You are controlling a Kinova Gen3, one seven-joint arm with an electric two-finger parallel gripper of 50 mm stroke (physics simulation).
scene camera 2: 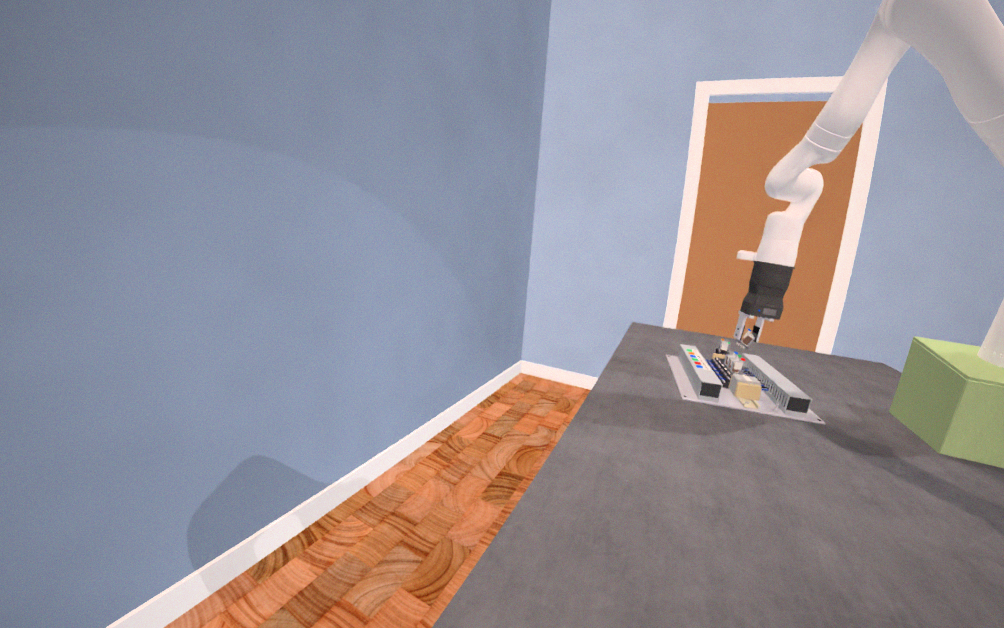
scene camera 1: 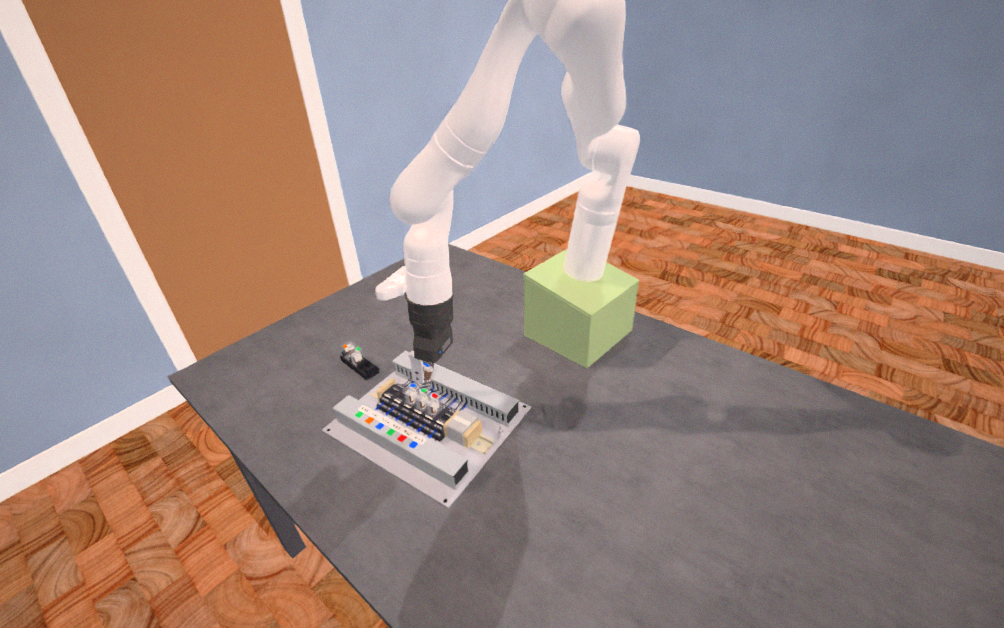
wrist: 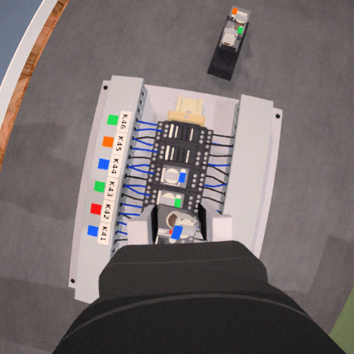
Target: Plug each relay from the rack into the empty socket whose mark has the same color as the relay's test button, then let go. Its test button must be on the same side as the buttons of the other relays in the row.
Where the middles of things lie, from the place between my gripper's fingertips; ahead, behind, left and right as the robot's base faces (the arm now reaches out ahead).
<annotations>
My hand is 1 cm short of the light panel (scene camera 1: 430, 486) and 11 cm above it. The rest, counted from my hand: black rack (wrist: 223, 61) (5 cm behind, 24 cm to the right, 10 cm below).
</annotations>
